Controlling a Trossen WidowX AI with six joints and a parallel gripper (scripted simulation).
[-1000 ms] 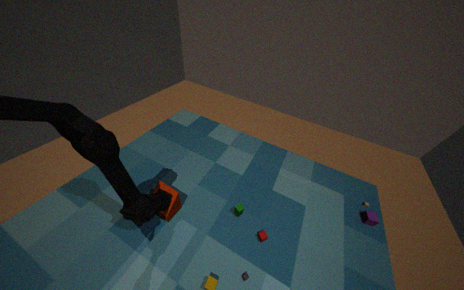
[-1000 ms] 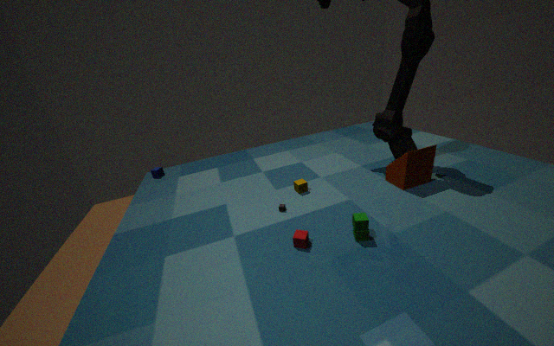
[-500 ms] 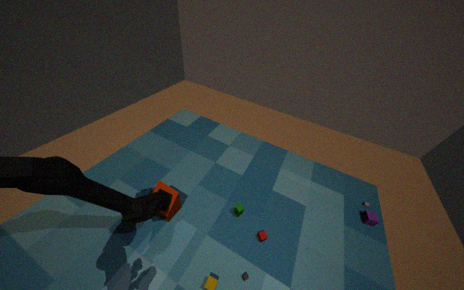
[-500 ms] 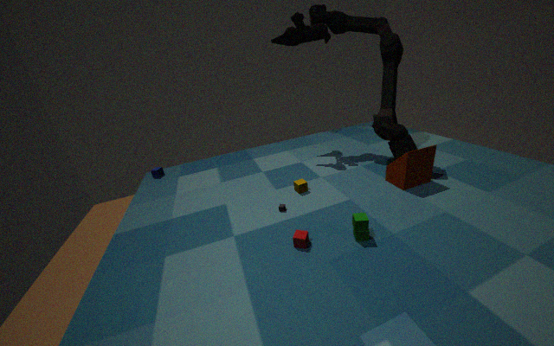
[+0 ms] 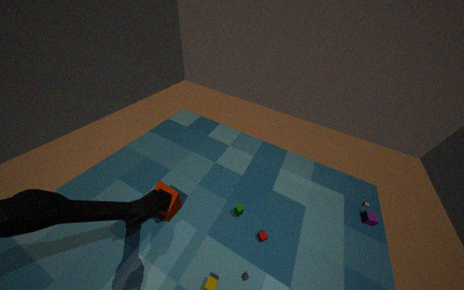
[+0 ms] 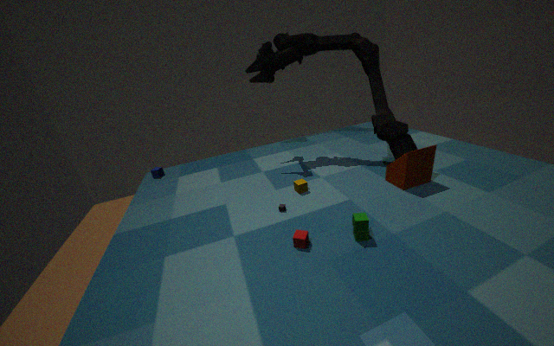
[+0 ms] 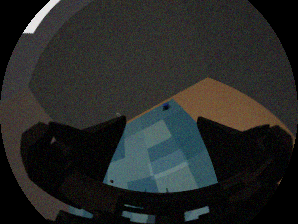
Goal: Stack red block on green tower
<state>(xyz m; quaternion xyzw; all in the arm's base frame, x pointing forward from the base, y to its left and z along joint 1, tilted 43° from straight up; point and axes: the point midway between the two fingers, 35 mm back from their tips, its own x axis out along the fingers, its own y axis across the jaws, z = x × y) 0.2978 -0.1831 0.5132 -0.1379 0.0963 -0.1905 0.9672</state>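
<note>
Now: gripper tip 57 cm to the right of the red block, 33 cm above it and 8 cm short of it. The rest, counted from my gripper tip: yellow block: 36 cm to the left, 33 cm below, 2 cm behind; blue cube: 45 cm ahead, 32 cm below, 9 cm to the right; dark cube: 43 cm to the left, 33 cm below, 7 cm ahead.
</note>
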